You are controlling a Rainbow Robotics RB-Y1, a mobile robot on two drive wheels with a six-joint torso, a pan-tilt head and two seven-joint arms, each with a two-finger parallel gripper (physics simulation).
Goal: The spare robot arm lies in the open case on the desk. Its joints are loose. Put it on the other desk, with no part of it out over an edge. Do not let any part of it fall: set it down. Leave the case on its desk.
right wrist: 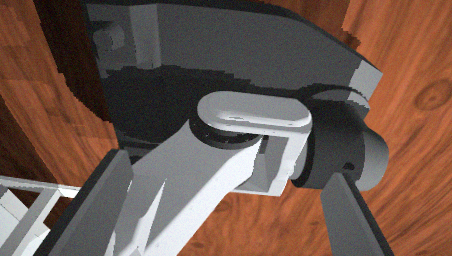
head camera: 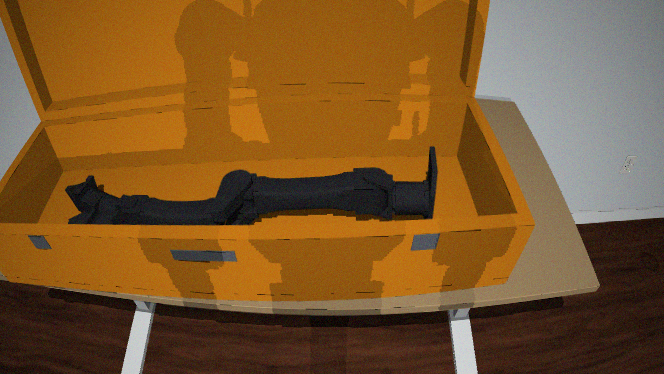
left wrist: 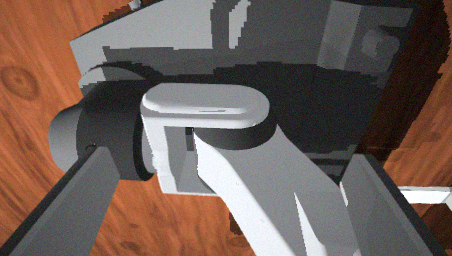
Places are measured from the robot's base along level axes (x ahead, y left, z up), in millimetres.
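Pixels of known places: left gripper, fingertip midpoint: (left wrist: pixel 228 166); right gripper, fingertip midpoint: (right wrist: pixel 230 174).
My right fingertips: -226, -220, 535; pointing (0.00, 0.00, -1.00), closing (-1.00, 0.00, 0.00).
Behind a point stands the place of what it marks, as x, y, z.
The spare robot arm (head camera: pixel 310 194), dark grey to black, lies lengthwise inside the open orange case (head camera: pixel 320 260) @(329, 19, 853). Its flat end plate (head camera: pixel 432 172) @(451, -171, 942) stands upright at the right; its bent, jagged end (head camera: pixel 86 195) @(486, 581, 829) is at the left. The front wall hides part of its lower side. The case stands on the light wooden desk (head camera: pixel 555 240) @(466, -541, 721). My left gripper (left wrist: pixel 228 166) @(-228, 217, 535) and right gripper (right wrist: pixel 229 165) @(-226, -220, 535) are open and empty, over my own base, away from the case; neither shows in the head view. The other desk cannot be made out in the head view.
The raised case lid (head camera: pixel 125 50) @(764, 520, 1058) leans up at the back, against the wall side. White desk legs (head camera: pixel 137 340) (head camera: pixel 464 345) stand below the front edge. My own white and grey body parts (left wrist: pixel 210 105) @(-263, 101, 312) (right wrist: pixel 255 112) @(-272, -99, 304) lie below both grippers. White bars (right wrist: pixel 47 200) @(647, 732, 97) show at the right wrist view's left.
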